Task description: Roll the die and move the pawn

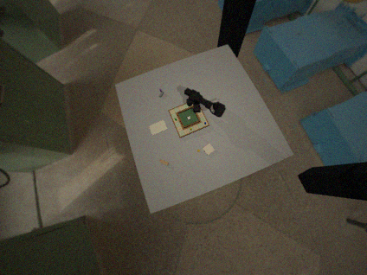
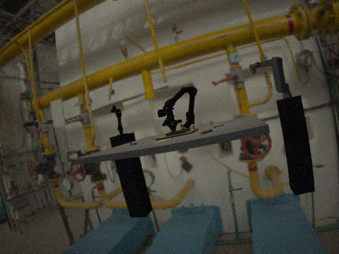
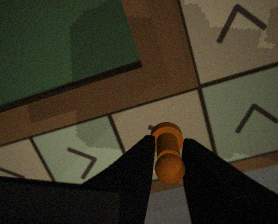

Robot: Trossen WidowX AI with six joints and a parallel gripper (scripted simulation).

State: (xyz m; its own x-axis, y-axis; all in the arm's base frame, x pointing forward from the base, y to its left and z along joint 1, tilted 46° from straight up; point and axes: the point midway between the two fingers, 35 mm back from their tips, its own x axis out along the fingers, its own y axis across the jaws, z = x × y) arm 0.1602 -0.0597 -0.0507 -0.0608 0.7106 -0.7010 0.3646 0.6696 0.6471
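My gripper tip is now 110 mm short of the green tray, 70 mm to the right of it and 10 mm above it. From my gripper tip the other things lie so: blue pawn: 180 mm to the left, 10 mm above; then orange pawn: 10 mm above; then white die: 110 mm ahead, 80 mm to the left.
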